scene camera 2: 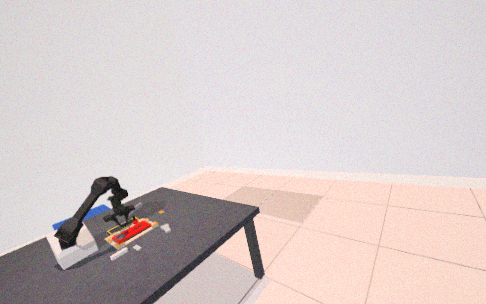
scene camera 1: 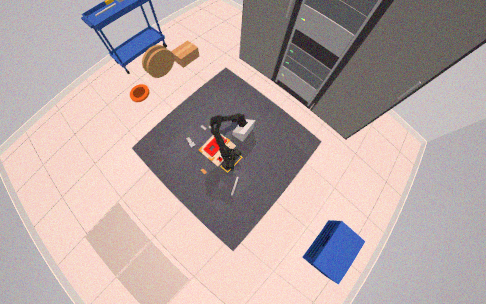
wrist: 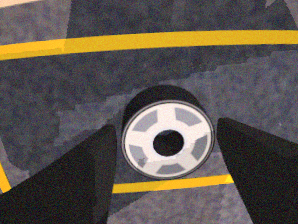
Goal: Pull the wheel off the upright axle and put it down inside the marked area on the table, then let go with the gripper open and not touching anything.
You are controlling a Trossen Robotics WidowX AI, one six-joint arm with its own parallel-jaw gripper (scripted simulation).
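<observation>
From the wrist view I can see my gripper (wrist: 167, 130), and there's a wheel (wrist: 154, 109) in that view too.
</observation>
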